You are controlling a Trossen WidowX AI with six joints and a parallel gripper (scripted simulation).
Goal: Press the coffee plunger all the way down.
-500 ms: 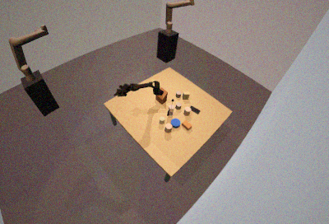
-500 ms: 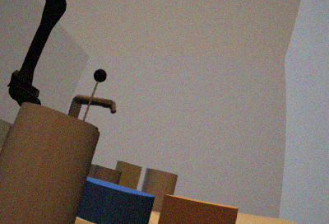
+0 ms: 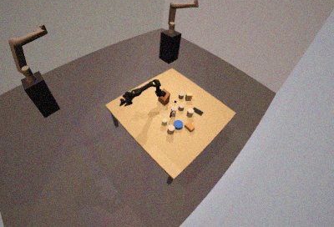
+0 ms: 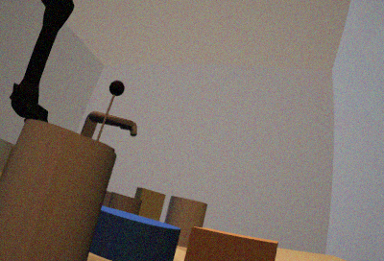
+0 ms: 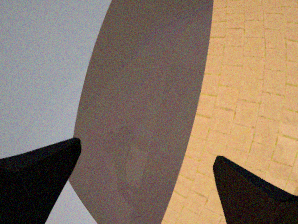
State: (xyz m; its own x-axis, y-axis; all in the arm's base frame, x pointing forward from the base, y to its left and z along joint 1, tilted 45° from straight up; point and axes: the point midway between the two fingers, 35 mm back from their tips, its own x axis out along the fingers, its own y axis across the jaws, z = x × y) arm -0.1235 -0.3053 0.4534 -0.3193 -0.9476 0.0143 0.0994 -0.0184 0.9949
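Now: gripper tip 46 cm to the right of the coffee press, 40 cm short of it and 9 cm above it. The rest, counted from my gripper tip: dark block (77 cm to the left, 59 cm ahead, 21 cm below); then blue disc (55 cm ahead, 40 cm to the left, 19 cm below); then orange block (67 cm ahead, 48 cm to the left, 19 cm below).
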